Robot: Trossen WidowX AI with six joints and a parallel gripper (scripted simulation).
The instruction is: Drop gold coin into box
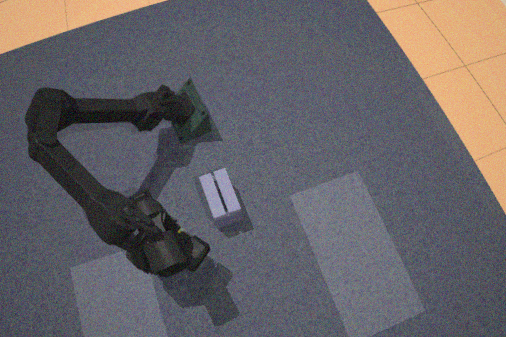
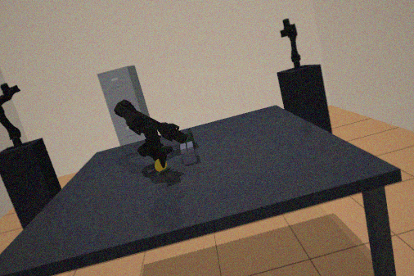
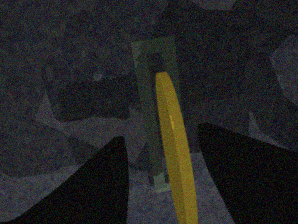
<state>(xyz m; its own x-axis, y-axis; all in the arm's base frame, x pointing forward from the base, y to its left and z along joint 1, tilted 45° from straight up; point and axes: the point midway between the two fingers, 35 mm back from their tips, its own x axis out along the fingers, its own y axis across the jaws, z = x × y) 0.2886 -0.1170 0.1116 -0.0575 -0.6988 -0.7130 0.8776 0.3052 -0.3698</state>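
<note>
Now: the gold coin 1 cm above my gripper tip.
</note>
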